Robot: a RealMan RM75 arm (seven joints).
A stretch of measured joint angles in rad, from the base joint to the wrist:
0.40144, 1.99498, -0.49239, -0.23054, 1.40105, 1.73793, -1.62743
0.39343, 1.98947, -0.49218, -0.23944, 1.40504, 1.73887, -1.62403
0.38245, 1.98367, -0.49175, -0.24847, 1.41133, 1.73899, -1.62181
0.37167, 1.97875, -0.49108, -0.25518, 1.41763, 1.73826, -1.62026
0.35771, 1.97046, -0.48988, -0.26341, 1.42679, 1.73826, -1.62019
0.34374, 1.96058, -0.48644, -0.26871, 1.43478, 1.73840, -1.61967
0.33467, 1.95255, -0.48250, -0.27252, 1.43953, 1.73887, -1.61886
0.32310, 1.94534, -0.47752, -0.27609, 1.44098, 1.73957, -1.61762
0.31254, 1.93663, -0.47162, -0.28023, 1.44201, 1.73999, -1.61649
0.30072, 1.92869, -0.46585, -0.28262, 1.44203, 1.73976, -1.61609
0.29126, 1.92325, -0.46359, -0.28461, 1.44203, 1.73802, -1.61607
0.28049, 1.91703, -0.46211, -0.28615, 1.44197, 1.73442, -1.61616
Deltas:
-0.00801, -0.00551, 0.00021, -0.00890, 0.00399, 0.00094, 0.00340
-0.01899, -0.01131, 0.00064, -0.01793, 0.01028, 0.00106, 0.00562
-0.02977, -0.01623, 0.00131, -0.02464, 0.01658, 0.00033, 0.00717
-0.04373, -0.02452, 0.00251, -0.03287, 0.02574, 0.00033, 0.00724
-0.05770, -0.03440, 0.00595, -0.03817, 0.03373, 0.00047, 0.00776
-0.06677, -0.04243, 0.00989, -0.04198, 0.03848, 0.00094, 0.00857
-0.07834, -0.04964, 0.01487, -0.04555, 0.03993, 0.00164, 0.00981
-0.08890, -0.05835, 0.02077, -0.04969, 0.04096, 0.00206, 0.01094
-0.10072, -0.06629, 0.02654, -0.05208, 0.04098, 0.00183, 0.01134
-0.11018, -0.07173, 0.02880, -0.05407, 0.04098, 0.00009, 0.01136
-0.12095, -0.07795, 0.03028, -0.05561, 0.04092, -0.00351, 0.01127

